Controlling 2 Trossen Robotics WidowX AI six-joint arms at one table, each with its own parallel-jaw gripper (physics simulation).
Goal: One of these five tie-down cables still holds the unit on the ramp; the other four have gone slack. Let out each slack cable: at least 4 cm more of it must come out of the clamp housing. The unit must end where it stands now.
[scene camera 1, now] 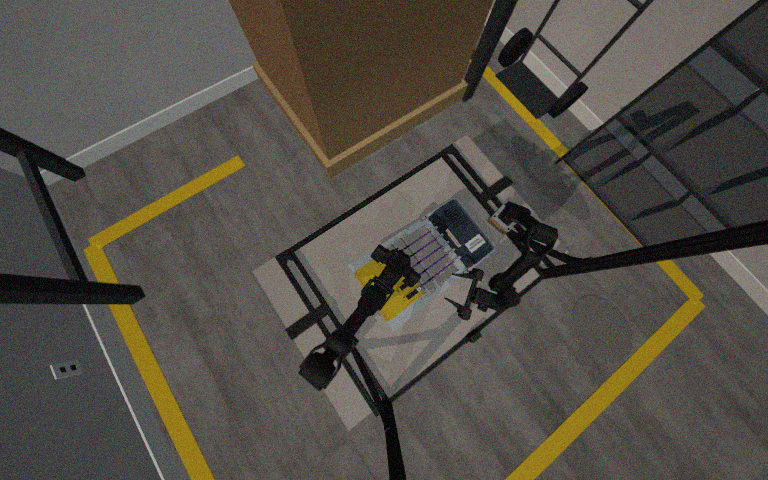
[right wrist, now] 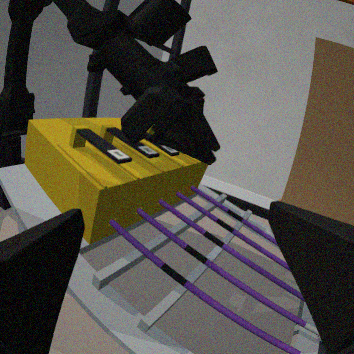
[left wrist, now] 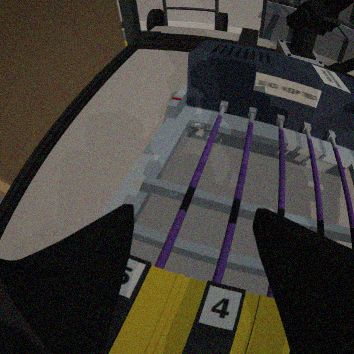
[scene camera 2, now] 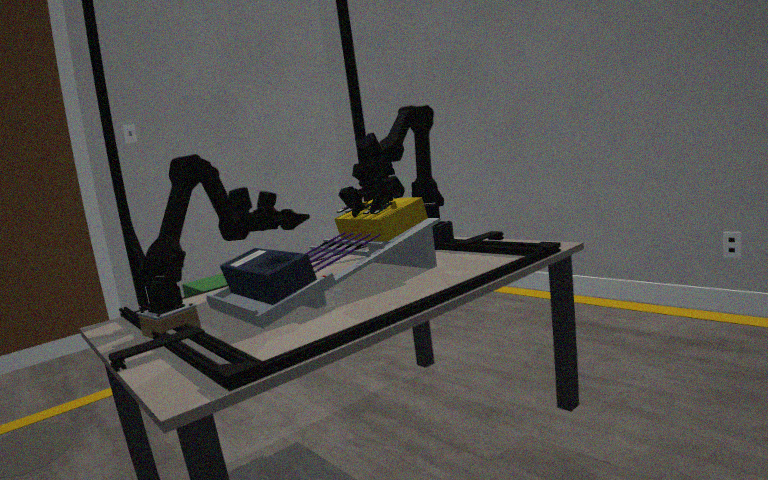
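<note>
The dark blue unit (scene camera 1: 450, 217) (scene camera 2: 270, 278) (left wrist: 220, 77) rests low on the grey ramp (scene camera 2: 408, 251) (right wrist: 107, 300). Five purple cables (scene camera 1: 433, 257) (left wrist: 202, 161) (right wrist: 234, 280), with black bands, run from it to the yellow clamp housing (scene camera 1: 396, 309) (scene camera 2: 396, 220) (left wrist: 152, 310) (right wrist: 60, 167). Black levers top the housing; label 4 (left wrist: 220, 307) shows between my left fingers, and label 5 (left wrist: 132, 277) is partly hidden by a finger. My left gripper (scene camera 2: 368, 209) (left wrist: 195, 216) is open and empty, low over the housing. My right gripper (scene camera 1: 450, 286) (right wrist: 177, 216) is open and empty, above and beside the cables.
A black rail frame (scene camera 1: 365, 195) (scene camera 2: 396, 316) borders the table (scene camera 2: 169, 396). A green block (scene camera 2: 203, 284) lies behind the unit in scene camera 2. A brown cabinet (scene camera 1: 390, 79) and a hand truck (scene camera 1: 523, 87) stand beyond the table.
</note>
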